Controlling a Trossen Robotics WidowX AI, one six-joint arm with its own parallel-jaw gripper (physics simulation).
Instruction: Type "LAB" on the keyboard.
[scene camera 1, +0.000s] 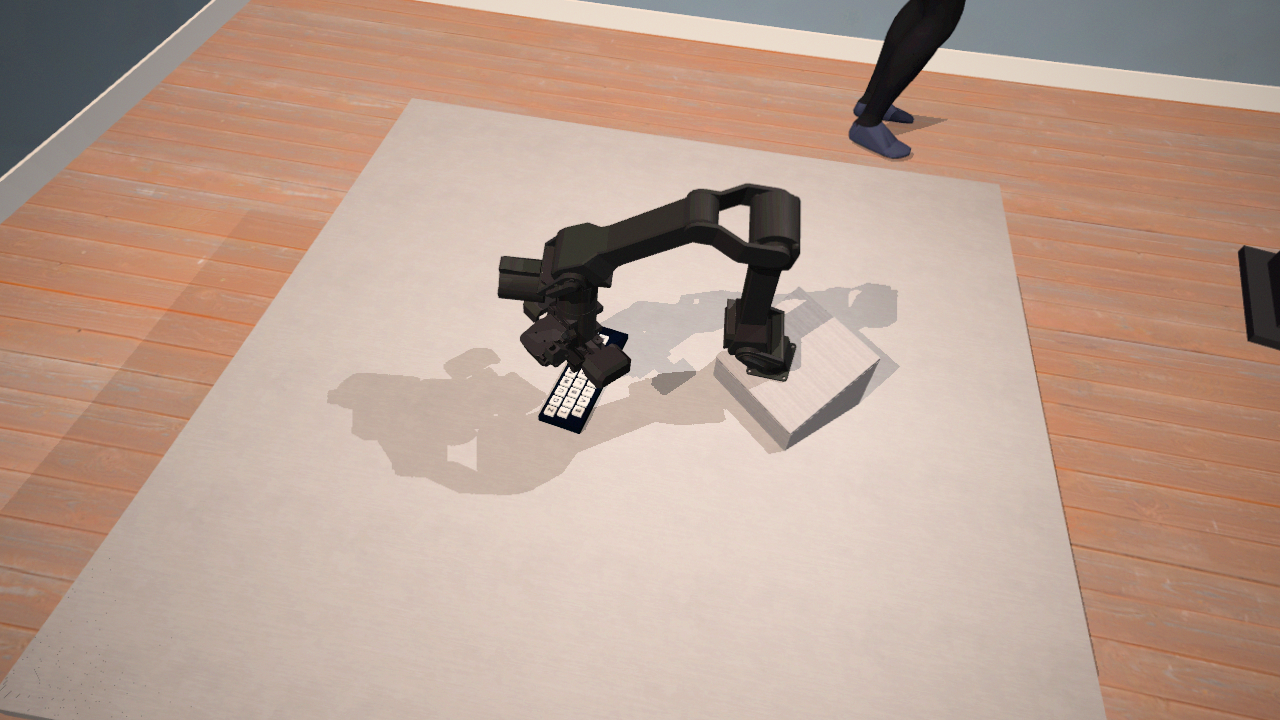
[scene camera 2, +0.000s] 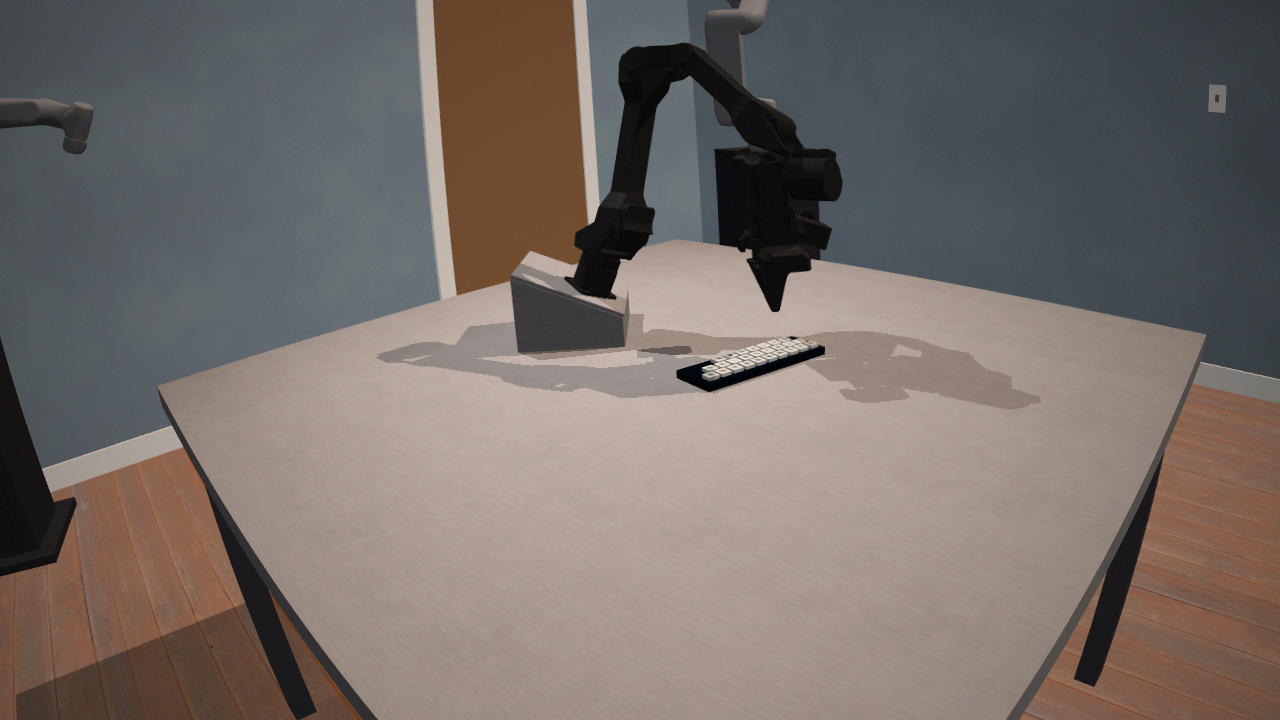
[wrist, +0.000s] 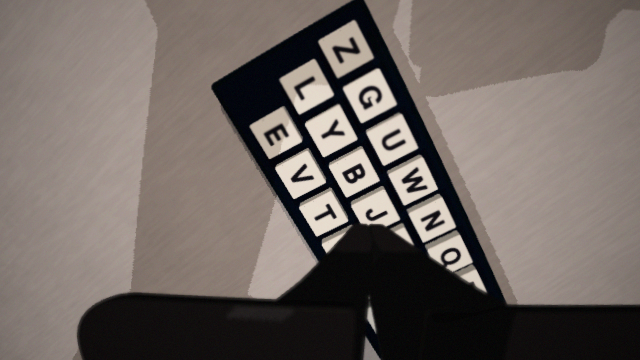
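Pixels of known places: gripper, fingertip midpoint: (scene camera 1: 575, 370) (scene camera 2: 775, 311) (wrist: 367, 238); arm's base, link origin: (scene camera 1: 771, 359) (scene camera 2: 589, 289).
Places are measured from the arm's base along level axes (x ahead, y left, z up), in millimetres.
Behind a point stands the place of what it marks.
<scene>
The keyboard (scene camera 1: 562, 415) {x 266, y 198, z -59 mm} (scene camera 2: 694, 376) {x 279, y 3, z -64 mm} (wrist: 250, 85) {x 247, y 201, z -64 mm} is dark navy with white lettered keys and lies at an angle on the table. In the wrist view the L key (wrist: 306, 86) {x 267, y 191, z -58 mm} and the B key (wrist: 354, 172) {x 270, y 151, z -58 mm} show; the A key does not show there. My gripper (scene camera 2: 775, 309) {x 269, y 147, z -7 mm} (wrist: 367, 238) {x 269, y 147, z -7 mm} is shut and empty, with its fingertips together. It hangs above the keyboard, clear of the keys in the second scene view. In the wrist view the fingertips overlap the lower edge of the J key (wrist: 375, 207) {x 272, y 133, z -59 mm} and hide the keys behind them.
The arm's base stands on a grey wedge-shaped block (scene camera 1: 827, 376) {x -88, y 9, z 16 mm} (scene camera 2: 568, 317) {x 42, y -59, z -25 mm} beside the keyboard on the large pale table (scene camera 1: 626, 582) {x 69, y 394, z -75 mm} (scene camera 2: 626, 537) {x 549, y -249, z -75 mm}. A person's legs (scene camera 1: 913, 53) stand on the floor beyond the table. Grey robot arms (scene camera 2: 35, 112) (scene camera 2: 729, 53) show in the background.
</scene>
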